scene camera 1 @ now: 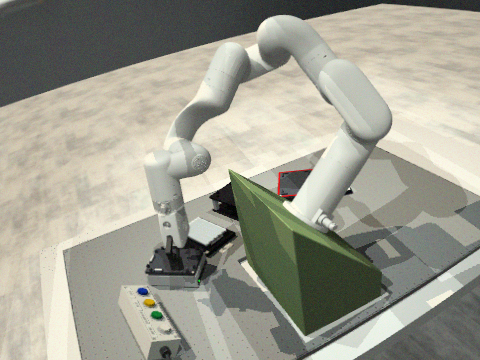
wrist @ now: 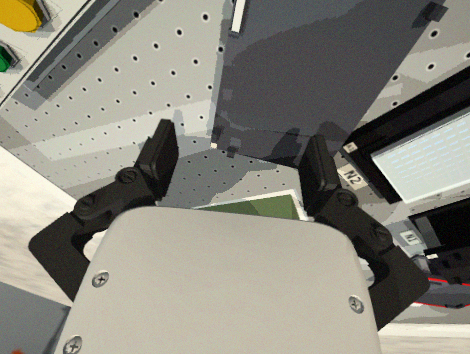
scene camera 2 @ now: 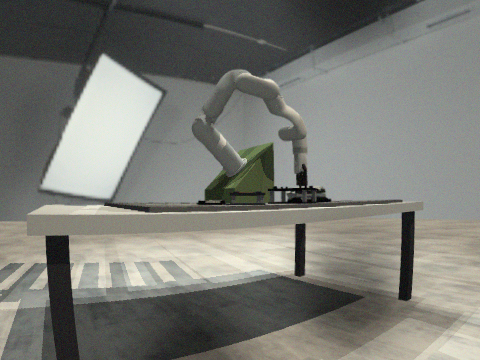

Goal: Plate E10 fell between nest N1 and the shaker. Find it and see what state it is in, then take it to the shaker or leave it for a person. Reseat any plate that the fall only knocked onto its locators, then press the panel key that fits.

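Where they show: gripper, between the fingertips: (scene camera 1: 181, 258) (wrist: 240, 143) (scene camera 2: 301, 185); arm's base, origin of its link: (scene camera 1: 304, 218) (scene camera 2: 237, 168).
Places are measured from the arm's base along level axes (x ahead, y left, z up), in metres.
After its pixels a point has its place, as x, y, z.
My gripper (scene camera 1: 172, 250) (scene camera 2: 302, 183) {0.183, 0.271, -0.087} (wrist: 240, 143) {0.183, 0.271, -0.087} is open and empty, fingers down over the shaker (scene camera 1: 165, 281) {0.204, 0.327, -0.149} (wrist: 300, 75) {0.229, 0.284, -0.115}. Any gap to its dark top is hard to judge. No plate shows on the visible part of that top. A pale plate (scene camera 1: 207, 231) {0.314, 0.138, -0.139} (wrist: 430, 155) {0.307, 0.157, -0.139} lies in the black nest N2 (wrist: 382, 187) {0.268, 0.105, -0.156}, beside the shaker; whether it is fully seated is unclear. Nest N1 (wrist: 445, 225) {0.338, -0.022, -0.165} shows dark at the right of the wrist view. I cannot identify plate E10. The key panel (scene camera 1: 135, 310) {0.083, 0.437, -0.087} (wrist: 7, 80) {0.030, 0.386, -0.117} has blue (scene camera 1: 142, 291) {0.148, 0.400, -0.099}, yellow (scene camera 1: 149, 302) {0.100, 0.398, -0.100} (wrist: 20, 15) {0.107, 0.394, -0.102}, green (scene camera 1: 156, 315) {0.048, 0.400, -0.099} (wrist: 4, 59) {0.063, 0.390, -0.105} and white keys.
The green wedge-shaped pedestal (scene camera 1: 270, 250) {-0.031, 0.123, -0.010} (scene camera 2: 255, 172) {0.144, -0.006, -0.031} carries the arm and hides part of a raised black stand (scene camera 1: 225, 197) {0.403, 0.019, -0.112}. A dark red-edged area (scene camera 1: 289, 186) {0.329, -0.183, -0.130} lies behind the arm's base. The panel stands close in front of the shaker.
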